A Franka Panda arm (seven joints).
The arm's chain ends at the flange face. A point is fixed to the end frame.
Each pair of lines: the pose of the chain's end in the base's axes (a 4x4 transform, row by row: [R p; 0 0 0 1], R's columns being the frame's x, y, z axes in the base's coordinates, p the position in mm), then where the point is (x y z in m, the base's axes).
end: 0.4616 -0.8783 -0.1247 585.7; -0.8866 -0.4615 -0.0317 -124.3; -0.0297 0.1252 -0.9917 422.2; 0 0 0 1
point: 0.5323 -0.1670 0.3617
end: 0.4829 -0.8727 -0.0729 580.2; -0.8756 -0.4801 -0.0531 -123.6; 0.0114 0.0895 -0.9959 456.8; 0 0 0 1
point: 0.5310 -0.1687 0.3945
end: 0.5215 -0.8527 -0.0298 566.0; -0.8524 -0.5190 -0.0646 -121.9; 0.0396 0.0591 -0.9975 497.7; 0 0 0 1
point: 0.5215 -0.1697 0.4340
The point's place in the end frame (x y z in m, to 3 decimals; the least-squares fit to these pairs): 0.015 0.059 0.068
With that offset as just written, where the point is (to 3 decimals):
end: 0.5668 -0.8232 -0.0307 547.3; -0.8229 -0.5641 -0.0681 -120.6; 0.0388 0.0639 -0.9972 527.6; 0 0 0 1
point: 0.505 -0.171 0.464
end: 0.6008 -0.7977 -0.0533 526.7; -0.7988 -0.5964 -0.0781 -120.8; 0.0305 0.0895 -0.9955 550.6; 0 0 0 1
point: 0.485 -0.173 0.489
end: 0.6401 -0.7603 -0.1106 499.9; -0.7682 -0.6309 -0.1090 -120.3; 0.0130 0.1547 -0.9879 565.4; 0 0 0 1
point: 0.457 -0.176 0.508
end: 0.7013 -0.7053 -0.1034 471.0; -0.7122 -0.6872 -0.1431 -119.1; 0.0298 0.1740 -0.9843 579.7; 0 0 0 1
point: 0.433 -0.180 0.523
